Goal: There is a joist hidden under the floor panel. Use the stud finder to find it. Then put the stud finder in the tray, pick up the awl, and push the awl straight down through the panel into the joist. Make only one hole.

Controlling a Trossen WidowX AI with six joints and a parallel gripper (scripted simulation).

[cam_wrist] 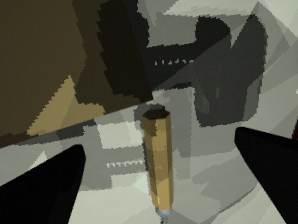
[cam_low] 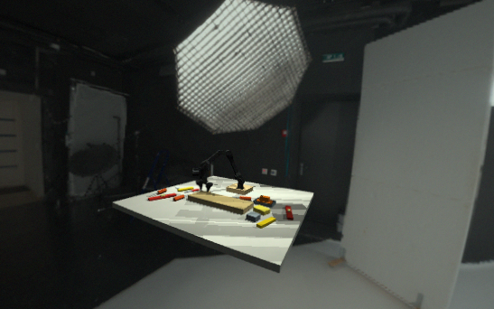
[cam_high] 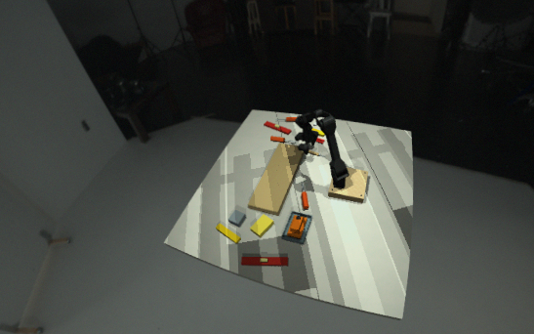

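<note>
The awl lies 60 mm behind my gripper tip, 20 mm to the left of it and 10 mm below it. The rest, counted from my gripper tip: blue-grey tray (570 mm to the left, 20 mm behind, 10 mm below); then stud finder (550 mm to the left, 30 mm above, 20 mm behind); then yellow block (590 mm to the left, 170 mm ahead).
</note>
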